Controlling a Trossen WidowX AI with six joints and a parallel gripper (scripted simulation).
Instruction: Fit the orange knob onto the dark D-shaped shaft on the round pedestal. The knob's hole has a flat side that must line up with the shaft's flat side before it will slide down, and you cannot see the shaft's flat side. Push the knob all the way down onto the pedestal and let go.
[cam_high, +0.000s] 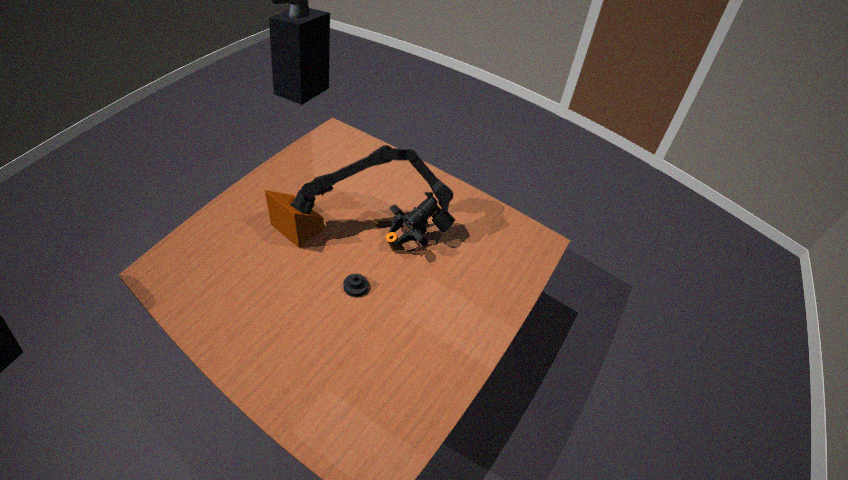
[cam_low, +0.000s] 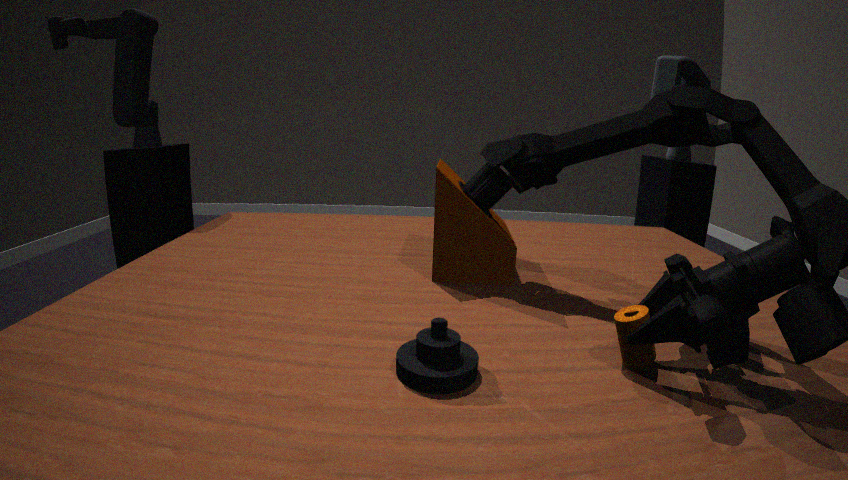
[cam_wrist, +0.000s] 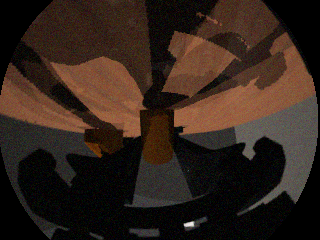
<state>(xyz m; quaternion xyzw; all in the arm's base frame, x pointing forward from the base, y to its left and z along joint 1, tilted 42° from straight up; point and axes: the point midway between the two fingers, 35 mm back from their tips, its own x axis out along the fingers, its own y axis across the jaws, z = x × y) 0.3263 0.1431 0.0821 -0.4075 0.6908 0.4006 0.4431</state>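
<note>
The orange knob is 1 cm ahead of my gripper tip, 1 cm to the left of it and 1 cm below it. Round my gripper tip: dark round pedestal: 21 cm to the right, 1 cm below.
</note>
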